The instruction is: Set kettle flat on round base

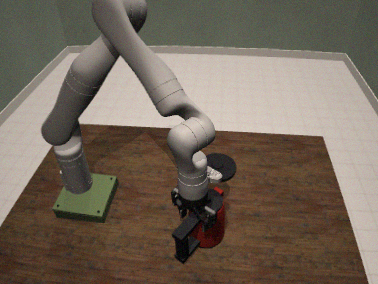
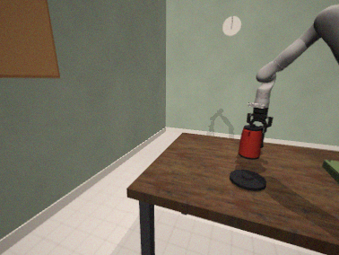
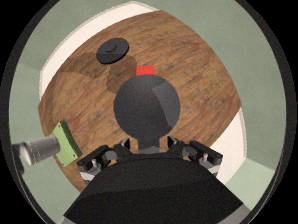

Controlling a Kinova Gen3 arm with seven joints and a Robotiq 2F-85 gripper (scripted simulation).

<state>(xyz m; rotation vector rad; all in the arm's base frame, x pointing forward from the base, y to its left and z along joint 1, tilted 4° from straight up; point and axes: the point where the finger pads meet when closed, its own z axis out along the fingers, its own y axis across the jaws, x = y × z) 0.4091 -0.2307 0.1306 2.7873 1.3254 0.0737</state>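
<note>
Now: the red kettle 5 cm below my hand, 2 cm to the left of it and 2 cm ahead of it. From my hand the other things lie so: round base (34 cm to the left, 14 cm below, 10 cm ahead).
</note>
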